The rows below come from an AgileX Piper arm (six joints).
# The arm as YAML. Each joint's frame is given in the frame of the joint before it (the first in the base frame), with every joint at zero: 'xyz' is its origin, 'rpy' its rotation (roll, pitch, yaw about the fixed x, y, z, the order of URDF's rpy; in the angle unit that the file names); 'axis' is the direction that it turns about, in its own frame. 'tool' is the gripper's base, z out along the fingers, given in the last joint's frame.
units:
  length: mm
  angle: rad
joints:
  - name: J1
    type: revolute
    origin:
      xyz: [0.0, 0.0, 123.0]
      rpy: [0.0, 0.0, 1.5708]
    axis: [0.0, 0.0, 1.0]
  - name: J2
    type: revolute
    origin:
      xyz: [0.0, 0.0, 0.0]
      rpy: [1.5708, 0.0, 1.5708]
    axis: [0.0, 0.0, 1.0]
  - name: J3
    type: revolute
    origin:
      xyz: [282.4, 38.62, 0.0]
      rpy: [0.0, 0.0, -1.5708]
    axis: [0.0, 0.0, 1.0]
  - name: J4
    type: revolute
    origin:
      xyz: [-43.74, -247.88, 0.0]
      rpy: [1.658, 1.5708, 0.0]
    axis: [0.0, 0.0, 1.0]
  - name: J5
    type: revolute
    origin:
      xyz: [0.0, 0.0, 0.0]
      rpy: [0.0, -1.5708, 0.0]
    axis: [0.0, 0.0, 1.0]
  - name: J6
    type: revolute
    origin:
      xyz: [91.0, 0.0, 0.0]
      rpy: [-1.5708, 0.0, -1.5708]
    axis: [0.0, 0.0, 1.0]
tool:
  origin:
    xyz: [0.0, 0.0, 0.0]
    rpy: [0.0, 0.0, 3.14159]
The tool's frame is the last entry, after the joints.
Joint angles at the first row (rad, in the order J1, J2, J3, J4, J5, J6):
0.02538, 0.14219, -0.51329, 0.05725, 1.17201, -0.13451
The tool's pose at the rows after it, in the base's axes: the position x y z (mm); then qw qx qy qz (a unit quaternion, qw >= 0):
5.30 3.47 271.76 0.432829 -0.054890 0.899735 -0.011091
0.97 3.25 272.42 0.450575 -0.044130 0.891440 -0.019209
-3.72 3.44 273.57 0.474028 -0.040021 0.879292 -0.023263
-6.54 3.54 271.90 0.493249 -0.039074 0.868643 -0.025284
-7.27 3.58 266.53 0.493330 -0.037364 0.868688 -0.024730
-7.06 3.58 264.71 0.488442 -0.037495 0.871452 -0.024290
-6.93 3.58 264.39 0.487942 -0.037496 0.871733 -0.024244
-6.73 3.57 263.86 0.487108 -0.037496 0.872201 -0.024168
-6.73 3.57 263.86 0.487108 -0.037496 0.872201 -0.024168
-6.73 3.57 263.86 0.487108 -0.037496 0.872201 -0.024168
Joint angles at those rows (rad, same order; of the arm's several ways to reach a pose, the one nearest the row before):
-0.01464, 0.10644, -0.50844, 0.04243, 1.16537, -0.13452
-0.03798, 0.07396, -0.50845, 0.03942, 1.15753, -0.13450
-0.04648, 0.03684, -0.50844, 0.03945, 1.14130, -0.13454
-0.04753, 0.00292, -0.49700, 0.03939, 1.11964, -0.13448
-0.04836, -0.01627, -0.47804, 0.03938, 1.11974, -0.13136
-0.04836, -0.01627, -0.47327, 0.03938, 1.12625, -0.13136
-0.04843, -0.01626, -0.47210, 0.03945, 1.12622, -0.13143
-0.04843, -0.01628, -0.47019, 0.03944, 1.12625, -0.13143
-0.04843, -0.01628, -0.47019, 0.03944, 1.12625, -0.13143
-0.04843, -0.01628, -0.47019, 0.03944, 1.12625, -0.13143

